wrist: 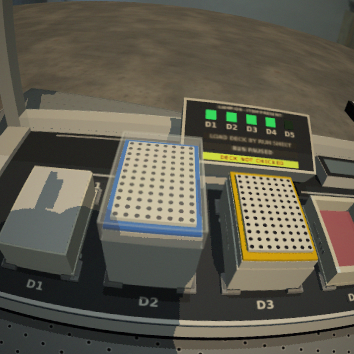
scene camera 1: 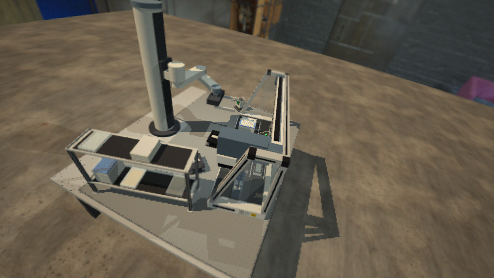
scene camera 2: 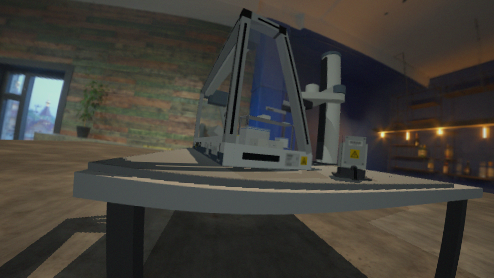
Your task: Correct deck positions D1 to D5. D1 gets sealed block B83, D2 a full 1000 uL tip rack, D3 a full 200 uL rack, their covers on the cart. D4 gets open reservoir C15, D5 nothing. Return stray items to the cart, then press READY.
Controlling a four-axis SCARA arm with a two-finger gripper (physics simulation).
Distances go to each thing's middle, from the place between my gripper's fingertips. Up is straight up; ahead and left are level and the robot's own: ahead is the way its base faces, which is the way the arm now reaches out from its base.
I see the red-topped tray (wrist: 321,213) 15 cm ahead of my hand, 21 cm to the right of it and 23 cm below it.
